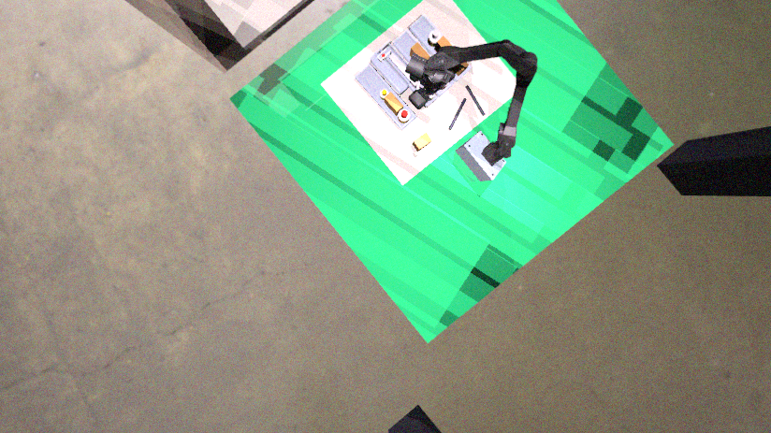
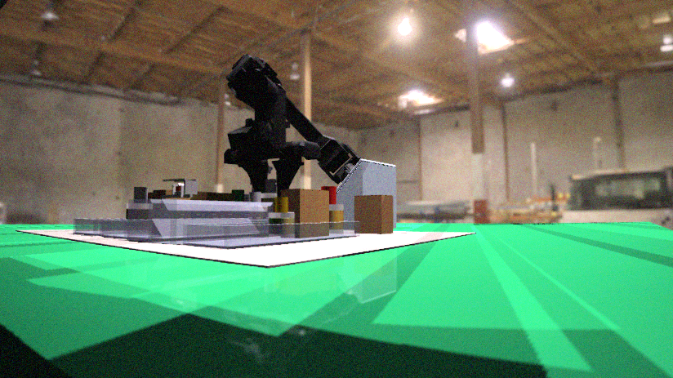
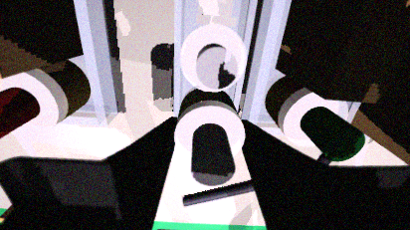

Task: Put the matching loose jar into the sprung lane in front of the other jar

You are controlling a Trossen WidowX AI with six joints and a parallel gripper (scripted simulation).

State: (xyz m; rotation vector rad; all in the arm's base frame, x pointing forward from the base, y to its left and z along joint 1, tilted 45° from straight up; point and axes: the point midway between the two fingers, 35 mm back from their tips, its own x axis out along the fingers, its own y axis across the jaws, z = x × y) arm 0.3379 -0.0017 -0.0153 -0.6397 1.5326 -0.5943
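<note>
Now: the jar 130 mm to the left of my gripper tip and 10 mm below it. The rest, counted from my gripper tip: brown box 130 mm behind, 140 mm to the left, 20 mm below; lane rack 150 mm ahead, 30 mm to the left, 40 mm below.
</note>
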